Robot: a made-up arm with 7 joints.
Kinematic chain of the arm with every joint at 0, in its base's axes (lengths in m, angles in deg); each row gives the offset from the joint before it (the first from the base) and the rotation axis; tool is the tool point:
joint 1: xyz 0 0 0 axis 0 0.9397 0.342
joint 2: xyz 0 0 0 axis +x
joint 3: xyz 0 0 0 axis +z
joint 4: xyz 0.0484 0 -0.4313 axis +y
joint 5: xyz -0.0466 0 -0.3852 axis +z
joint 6: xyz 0 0 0 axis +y
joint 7: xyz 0 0 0 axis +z
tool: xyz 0 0 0
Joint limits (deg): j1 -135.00..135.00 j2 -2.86..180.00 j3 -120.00..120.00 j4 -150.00..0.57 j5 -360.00..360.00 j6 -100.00..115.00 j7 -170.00..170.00
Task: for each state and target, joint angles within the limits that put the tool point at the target. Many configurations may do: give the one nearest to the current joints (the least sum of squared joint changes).
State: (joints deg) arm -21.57 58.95 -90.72 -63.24 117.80 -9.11 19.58
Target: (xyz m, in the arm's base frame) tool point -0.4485 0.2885 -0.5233
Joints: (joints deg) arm 26.24 54.92 -112.49 -62.67 117.80 -9.11 19.58
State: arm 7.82 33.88 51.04 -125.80 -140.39 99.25 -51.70
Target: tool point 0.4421 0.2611 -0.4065
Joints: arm -6.92 9.37 27.70 -87.81 -140.39 99.25 -51.70
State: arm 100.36 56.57 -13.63 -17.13 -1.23 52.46 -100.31
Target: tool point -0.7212 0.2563 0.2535
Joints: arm 119.59 50.23 -17.31 -35.80 -1.23 52.46 -100.31
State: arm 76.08 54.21 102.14 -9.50 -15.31 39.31 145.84
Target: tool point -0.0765 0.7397 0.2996
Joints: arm 77.76 86.89 100.01 -38.85 -15.31 39.31 145.84
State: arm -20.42 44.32 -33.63 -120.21 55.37 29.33 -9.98
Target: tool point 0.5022 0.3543 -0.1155
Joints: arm -15.60 73.26 -14.62 -94.39 55.37 29.33 -9.98
